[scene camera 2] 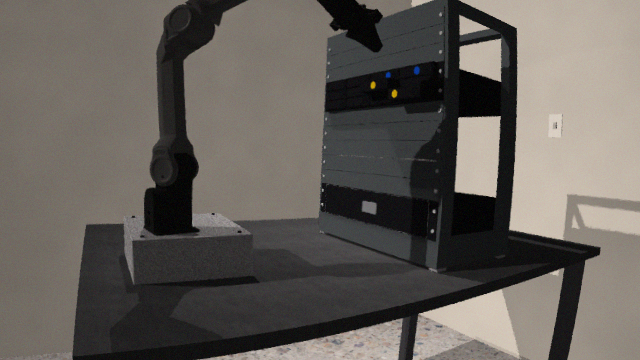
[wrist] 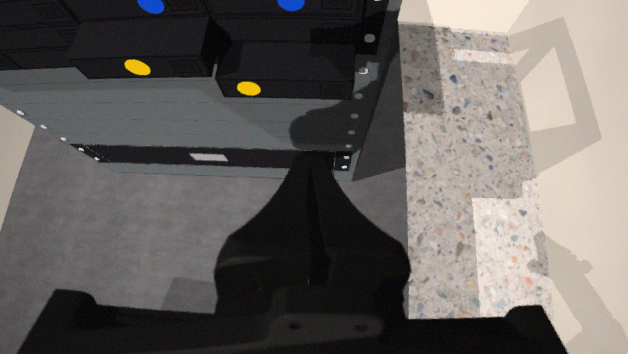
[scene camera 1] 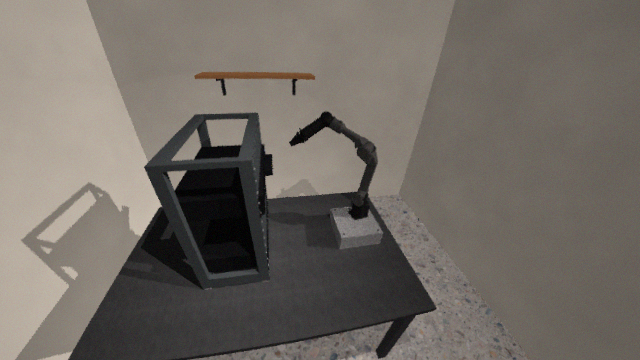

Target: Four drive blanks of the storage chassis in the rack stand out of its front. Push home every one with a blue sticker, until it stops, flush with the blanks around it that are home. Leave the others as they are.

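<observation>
My gripper (scene camera 1: 292, 144) (scene camera 2: 378, 48) (wrist: 307, 173) is shut and empty, its tips apart from the rack front, in front of and above the storage chassis in scene camera 2. Two blanks with blue stickers, the left one (scene camera 2: 388, 75) (wrist: 151, 5) and the right one (scene camera 2: 417, 70) (wrist: 291, 4), look level with their neighbours; the wrist view cuts off their tops. Below them, two blanks with yellow stickers, the left one (scene camera 2: 373, 85) (wrist: 137, 67) and the right one (scene camera 2: 394, 93) (wrist: 248, 88), stand clearly out of the front.
The grey rack (scene camera 1: 253, 215) (scene camera 2: 448, 150) stands on the dark table (scene camera 1: 320, 300) (scene camera 2: 300, 305). Flat grey panels lie above and below the chassis. A black unit with a pale label (scene camera 2: 369, 207) (wrist: 208, 157) sits low in the rack. An orange shelf (scene camera 1: 255, 75) hangs on the back wall.
</observation>
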